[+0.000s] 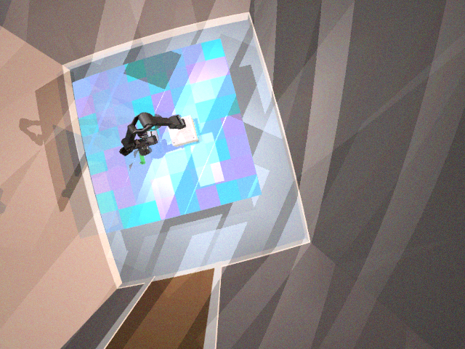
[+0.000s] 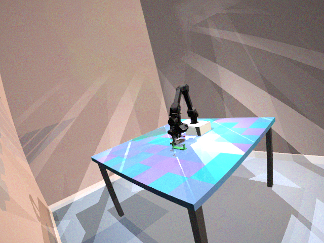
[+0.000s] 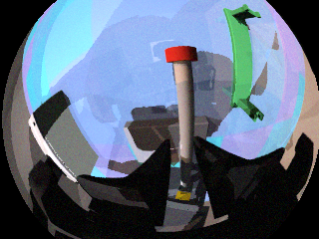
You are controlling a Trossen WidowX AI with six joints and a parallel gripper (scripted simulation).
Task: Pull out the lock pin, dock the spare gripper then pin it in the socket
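The grey mount is 4 cm to the right of my gripper tip and 1 cm behind it. Round my gripper tip: green mount 10 cm ahead, 7 cm to the left, 2 cm below; then spare gripper 8 cm above, 4 cm to the right, 2 cm behind.
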